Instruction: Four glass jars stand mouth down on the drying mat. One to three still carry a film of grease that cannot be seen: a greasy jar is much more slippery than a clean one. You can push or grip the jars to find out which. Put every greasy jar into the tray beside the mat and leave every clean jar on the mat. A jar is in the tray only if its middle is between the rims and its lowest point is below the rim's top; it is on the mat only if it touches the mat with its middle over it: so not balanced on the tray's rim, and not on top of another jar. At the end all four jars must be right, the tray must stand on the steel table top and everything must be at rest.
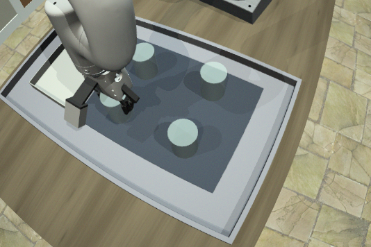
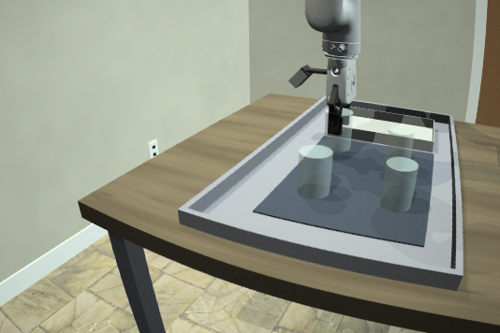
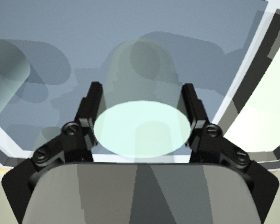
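The tray lies 250 mm to the right of my hand, 80 mm below it and 40 mm behind it. From my hand the other things lie so: steel table top 90 mm below, 60 mm behind, 40 mm to the right; then dark drying mat 100 mm behind, 90 mm below, 60 mm to the left.
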